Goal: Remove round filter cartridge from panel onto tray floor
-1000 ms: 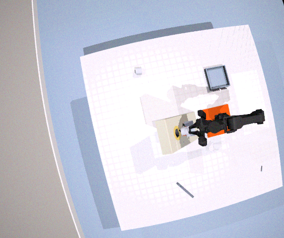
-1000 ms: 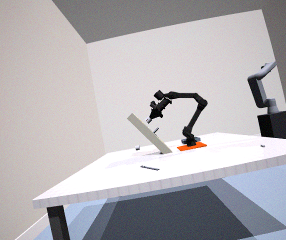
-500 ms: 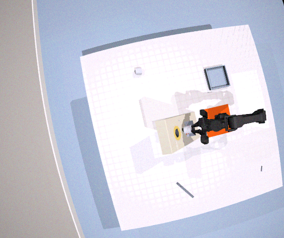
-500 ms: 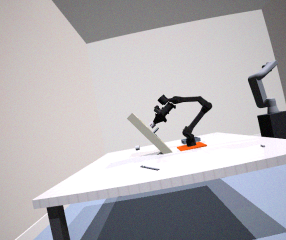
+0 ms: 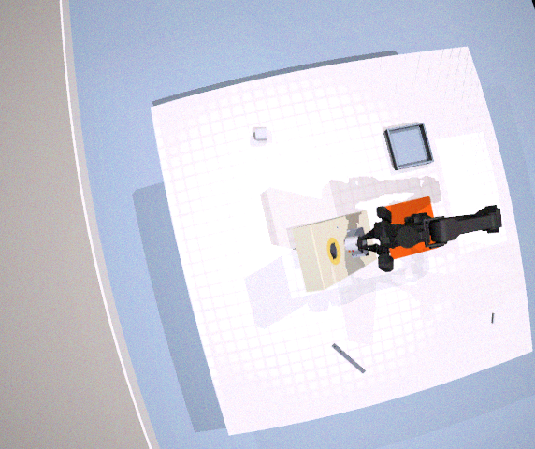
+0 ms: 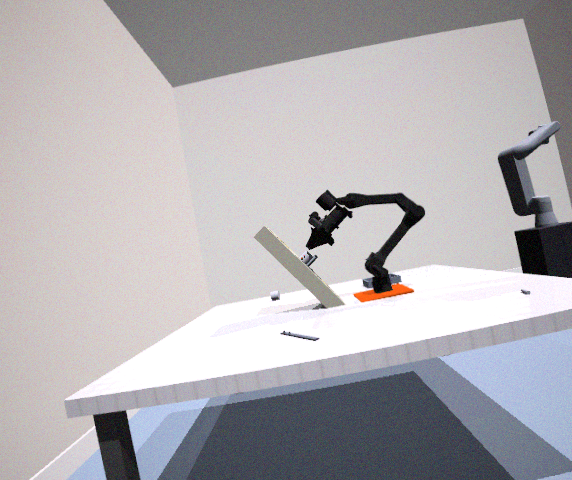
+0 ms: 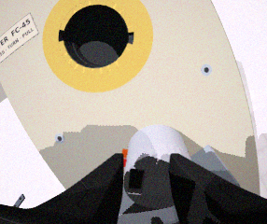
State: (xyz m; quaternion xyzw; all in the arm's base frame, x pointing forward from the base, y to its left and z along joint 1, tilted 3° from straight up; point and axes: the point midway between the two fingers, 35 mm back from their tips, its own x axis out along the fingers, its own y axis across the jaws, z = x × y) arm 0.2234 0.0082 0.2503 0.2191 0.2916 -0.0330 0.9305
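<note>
Right now my gripper tip is 1 cm short of the round filter cartridge and 3 cm above it. From my gripper tip the other things lie so: tray 30 cm behind, 30 cm to the right, 22 cm below; beige service panel 5 cm ahead, 5 cm below.
</note>
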